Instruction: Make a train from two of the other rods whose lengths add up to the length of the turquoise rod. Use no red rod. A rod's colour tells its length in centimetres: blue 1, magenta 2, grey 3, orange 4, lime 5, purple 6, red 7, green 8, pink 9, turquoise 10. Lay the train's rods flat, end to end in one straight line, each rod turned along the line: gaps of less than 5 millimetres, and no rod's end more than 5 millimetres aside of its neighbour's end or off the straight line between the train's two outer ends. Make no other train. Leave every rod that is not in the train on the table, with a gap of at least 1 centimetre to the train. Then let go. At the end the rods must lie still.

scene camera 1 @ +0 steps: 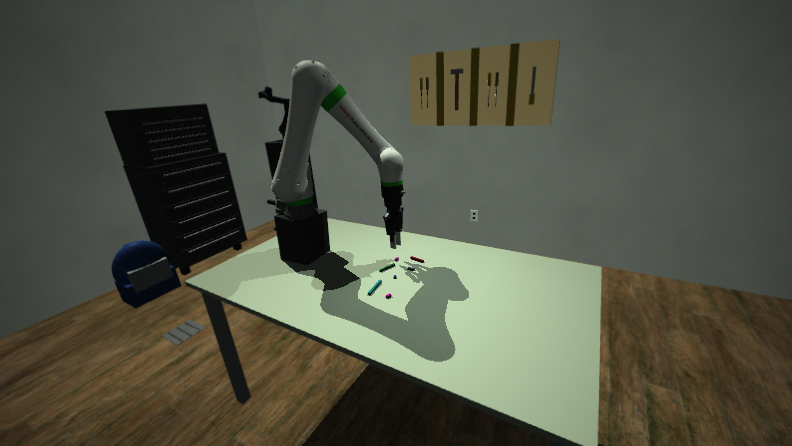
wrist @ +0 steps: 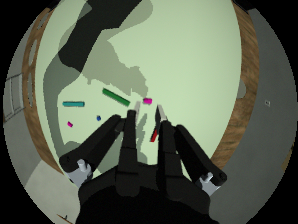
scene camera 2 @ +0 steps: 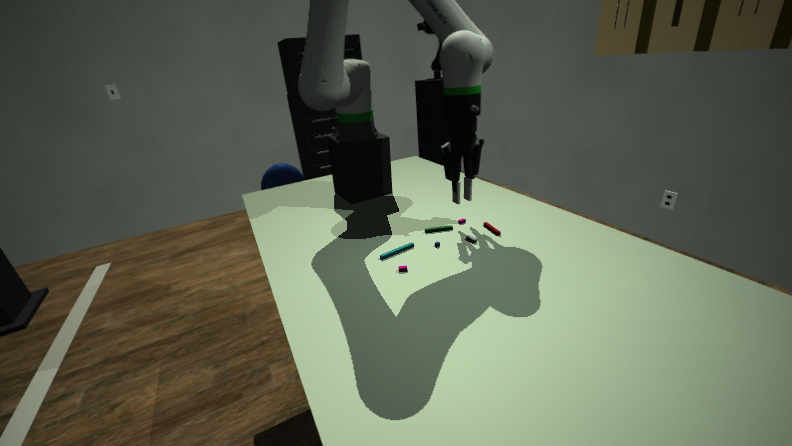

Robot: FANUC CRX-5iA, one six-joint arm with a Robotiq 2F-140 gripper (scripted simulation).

my gripper: scene camera 1; wrist 147, 109; scene camera 2
same spot on my gripper: [scene camera 1: 393, 226] = [scene camera 2: 457, 166]
